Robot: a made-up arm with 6 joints. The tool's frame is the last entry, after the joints.
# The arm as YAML. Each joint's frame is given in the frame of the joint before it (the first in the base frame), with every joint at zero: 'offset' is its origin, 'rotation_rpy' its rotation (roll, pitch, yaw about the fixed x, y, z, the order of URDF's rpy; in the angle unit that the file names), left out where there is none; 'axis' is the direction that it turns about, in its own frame. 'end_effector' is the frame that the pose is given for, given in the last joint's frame.
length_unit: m
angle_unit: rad
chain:
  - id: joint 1
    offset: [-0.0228, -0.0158, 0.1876]
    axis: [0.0, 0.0, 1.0]
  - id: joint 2
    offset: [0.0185, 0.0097, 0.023]
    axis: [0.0, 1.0, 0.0]
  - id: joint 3
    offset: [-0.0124, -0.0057, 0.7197]
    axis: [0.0, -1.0, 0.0]
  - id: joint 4
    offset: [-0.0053, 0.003, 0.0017]
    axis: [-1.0, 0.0, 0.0]
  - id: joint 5
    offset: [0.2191, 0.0, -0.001]
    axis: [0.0, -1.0, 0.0]
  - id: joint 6
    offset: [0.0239, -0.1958, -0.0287]
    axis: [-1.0, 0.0, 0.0]
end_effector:
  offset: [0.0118, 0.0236, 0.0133]
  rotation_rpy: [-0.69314, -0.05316, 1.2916]
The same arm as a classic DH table. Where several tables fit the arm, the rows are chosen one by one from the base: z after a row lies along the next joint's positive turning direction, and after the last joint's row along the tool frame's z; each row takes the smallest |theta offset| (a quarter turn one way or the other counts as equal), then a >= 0, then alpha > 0; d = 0 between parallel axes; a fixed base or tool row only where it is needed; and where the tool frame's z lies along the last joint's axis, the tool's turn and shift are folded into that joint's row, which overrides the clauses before.
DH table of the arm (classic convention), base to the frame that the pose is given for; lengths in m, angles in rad. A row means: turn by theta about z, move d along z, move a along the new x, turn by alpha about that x. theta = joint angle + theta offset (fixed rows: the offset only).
base (fixed): theta0 0.606  d 0  a -0.0277  alpha 0
joint 1: theta0 -0.606  d 0.2106  a 0.0185  alpha -1.5708
joint 2: theta0 1.5536  d 0  a -0.7198  alpha 3.1416
joint 3: theta0 -0.0172  d -0.007  a -0.0017  alpha 1.5708
joint 4: theta0 0  d -0.2138  a 0.001  alpha -1.5708
joint 5: theta0 0  d 0.1958  a 0.0287  alpha 1.5708
joint 6: theta0 -1.3946  d -0.0495  a 0.0209  alpha 0.8951
tool (fixed): theta0 -0.3605  d 0.0221  a 0  alpha 0

